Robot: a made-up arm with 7 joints.
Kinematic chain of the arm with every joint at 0, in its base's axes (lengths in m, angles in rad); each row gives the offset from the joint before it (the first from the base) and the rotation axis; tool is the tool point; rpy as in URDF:
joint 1: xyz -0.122 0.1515 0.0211 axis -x
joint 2: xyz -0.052 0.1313 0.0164 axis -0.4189 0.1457 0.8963
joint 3: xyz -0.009 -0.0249 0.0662 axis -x
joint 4: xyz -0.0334 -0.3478 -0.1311 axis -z
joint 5: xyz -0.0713 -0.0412 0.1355 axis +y
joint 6: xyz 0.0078 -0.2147 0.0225 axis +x
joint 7: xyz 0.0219 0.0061 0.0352 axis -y
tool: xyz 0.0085 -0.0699 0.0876 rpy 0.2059 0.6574 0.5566
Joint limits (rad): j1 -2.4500..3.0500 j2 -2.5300..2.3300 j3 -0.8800..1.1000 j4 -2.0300..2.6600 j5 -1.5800..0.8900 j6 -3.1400..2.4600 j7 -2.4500..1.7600
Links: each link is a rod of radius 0.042 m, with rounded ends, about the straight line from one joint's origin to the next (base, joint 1, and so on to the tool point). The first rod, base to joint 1, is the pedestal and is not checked.
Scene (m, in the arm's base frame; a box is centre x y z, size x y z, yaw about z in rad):
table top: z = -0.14
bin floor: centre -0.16 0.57 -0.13 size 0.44 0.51 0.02 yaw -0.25
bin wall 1: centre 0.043 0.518 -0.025 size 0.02 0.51 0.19 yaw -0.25
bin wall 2: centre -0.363 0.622 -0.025 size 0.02 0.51 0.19 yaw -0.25
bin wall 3: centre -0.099 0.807 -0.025 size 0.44 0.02 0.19 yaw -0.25
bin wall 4: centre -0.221 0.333 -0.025 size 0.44 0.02 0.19 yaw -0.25
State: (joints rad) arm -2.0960 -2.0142 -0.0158 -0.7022 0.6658 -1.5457 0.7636
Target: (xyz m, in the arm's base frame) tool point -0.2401 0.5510 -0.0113
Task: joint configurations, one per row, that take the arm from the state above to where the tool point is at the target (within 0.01 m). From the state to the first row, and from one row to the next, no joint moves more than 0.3 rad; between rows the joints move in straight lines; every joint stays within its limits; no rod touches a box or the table.
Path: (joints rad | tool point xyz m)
1: -2.1668 -1.8023 -0.1886 -0.7034 0.7106 -1.2898 0.5772 | -0.6272 0.2586 0.2863
2: -2.2376 -1.5904 -0.3615 -0.7046 0.7555 -1.0339 0.3909 | -0.5748 0.3550 0.2290
3: -2.3084 -1.3785 -0.5343 -0.7059 0.8003 -0.7780 0.2045 | -0.4893 0.4458 0.1942
4: -2.3792 -1.1666 -0.7072 -0.7071 0.8452 -0.5220 0.0182 | -0.3737 0.5167 0.1923
5: -2.4500 -0.9547 -0.8800 -0.7083 0.8900 -0.2661 -0.1682 | -0.2401 0.5510 0.2286
6: -2.3673 -0.8753 -0.8800 -0.7585 0.8900 -0.4174 0.1288 | -0.2446 0.5539 0.1542
7: -2.2847 -0.7958 -0.8800 -0.8086 0.8900 -0.5686 0.4257 | -0.2484 0.5515 0.0920
8: -2.2020 -0.7164 -0.8800 -0.8588 0.8900 -0.7198 0.7227 | -0.2482 0.5500 0.0385
9: -2.1193 -0.6370 -0.8800 -0.9089 0.8900 -0.8710 1.0197 | -0.2401 0.5510 -0.0113

